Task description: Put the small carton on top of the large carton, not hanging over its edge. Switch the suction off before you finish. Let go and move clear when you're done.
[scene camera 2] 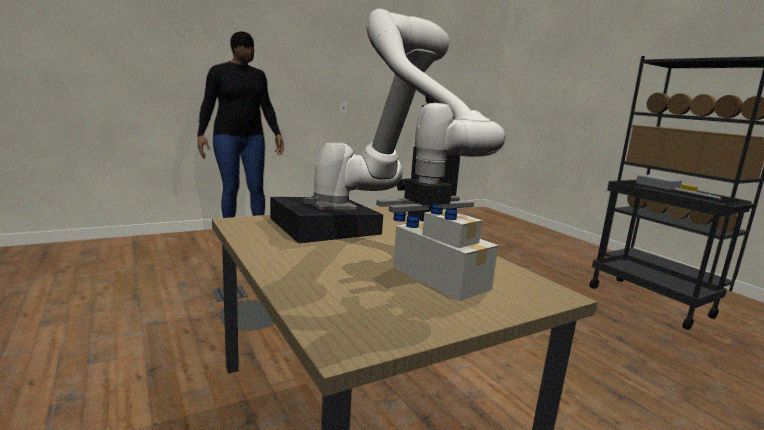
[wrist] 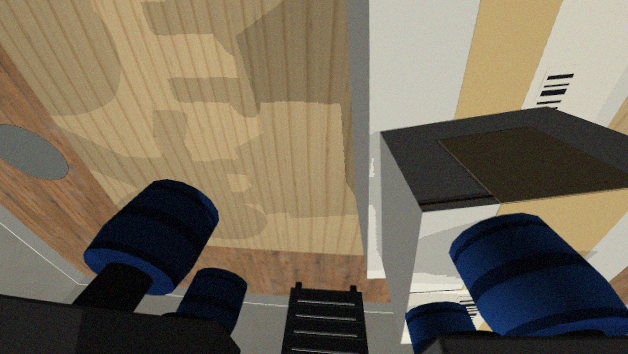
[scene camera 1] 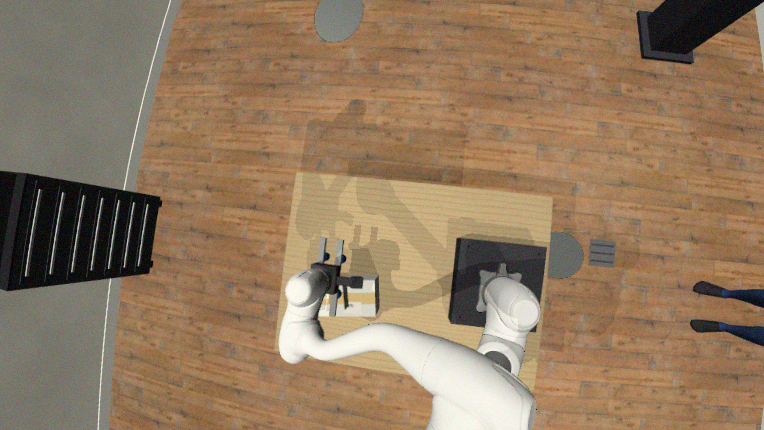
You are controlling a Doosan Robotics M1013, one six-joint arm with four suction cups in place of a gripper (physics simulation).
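Frame: origin at the arm's base, x ahead, y left, z up, level; millimetres.
Where they show: hand at its tool point: [scene camera 2: 424, 221] [wrist: 324, 259]; arm's base at its link origin: [scene camera 2: 330, 205] [scene camera 1: 498, 291].
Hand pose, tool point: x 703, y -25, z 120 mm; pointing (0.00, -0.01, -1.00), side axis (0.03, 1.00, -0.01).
Note:
Each offset is from my tool point to the top centre of the thing. Level surfaces: height alone.
The large white carton {dx -25, dy +109, dz -63 mm} [scene camera 1: 368, 284] [scene camera 2: 427, 261] [wrist: 420, 60] stands upright on the table. The small white carton {dx +15, dy +98, dz +12 mm} [scene camera 2: 443, 228] [wrist: 430, 170] is upright over its top, at the end away from the arm's base and close to one long side. It looks to be resting there; a thin gap or slight overhang at the far end I cannot tell. My gripper [scene camera 1: 332, 276] [scene camera 2: 424, 215] [wrist: 325, 280] is shut on the small carton: two blue cups are at its top face, and the other two hang beside it past the large carton's long side.
The table {dz -214 mm} [scene camera 1: 481, 208] [scene camera 2: 507, 325] also bears the arm's black base block [scene camera 1: 465, 267] [scene camera 2: 326, 227]. A person [scene camera 2: 238, 101] stands behind it. A shelf rack [scene camera 2: 639, 80] and a cart [scene camera 2: 641, 193] stand at the right. A black slatted unit [scene camera 1: 80, 229] [wrist: 325, 320] stands off the table.

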